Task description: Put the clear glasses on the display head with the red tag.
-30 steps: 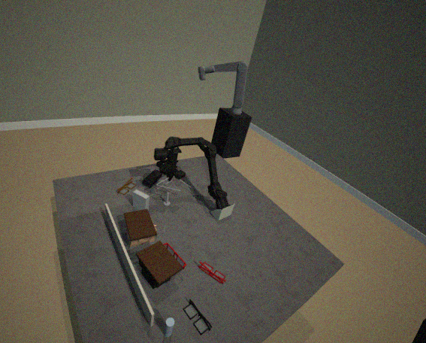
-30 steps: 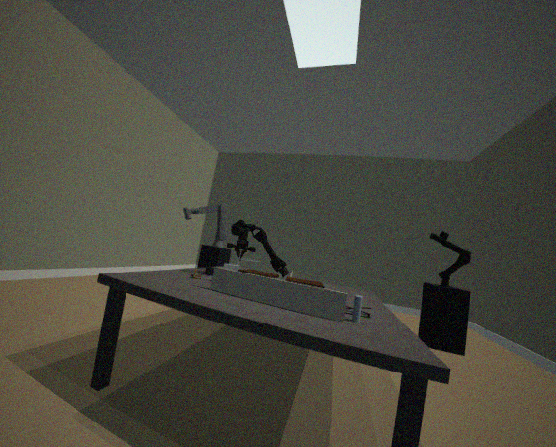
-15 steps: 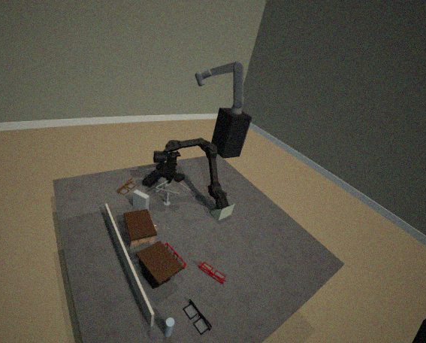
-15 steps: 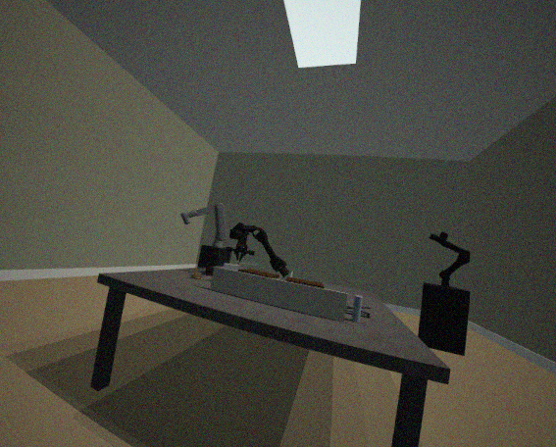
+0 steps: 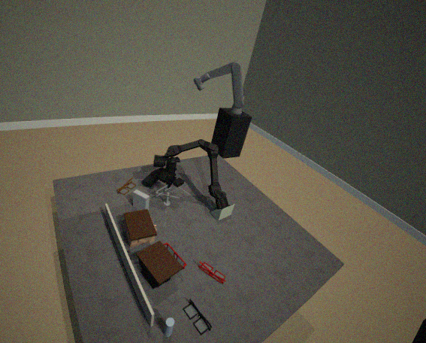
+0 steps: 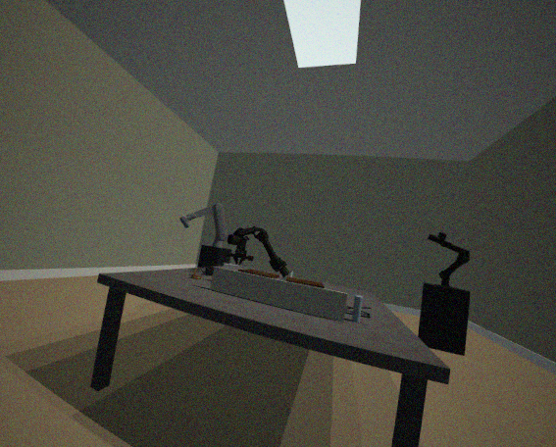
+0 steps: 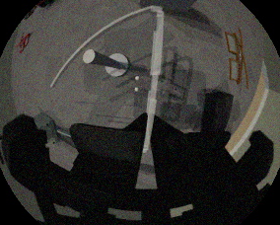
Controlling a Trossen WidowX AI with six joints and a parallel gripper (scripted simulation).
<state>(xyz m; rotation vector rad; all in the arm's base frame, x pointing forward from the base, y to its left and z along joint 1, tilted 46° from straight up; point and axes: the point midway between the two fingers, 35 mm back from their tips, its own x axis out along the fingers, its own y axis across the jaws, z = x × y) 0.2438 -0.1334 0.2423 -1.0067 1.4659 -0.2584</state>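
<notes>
My gripper tip is 30 mm short of the stand, 80 mm to the right of it and 40 mm above it. Round my gripper tip: white block 190 mm ahead, 70 mm to the left, 10 mm below; then black case 40 mm ahead, 170 mm to the right, 40 mm below; then brown-topped head 230 mm ahead, 270 mm to the left.
</notes>
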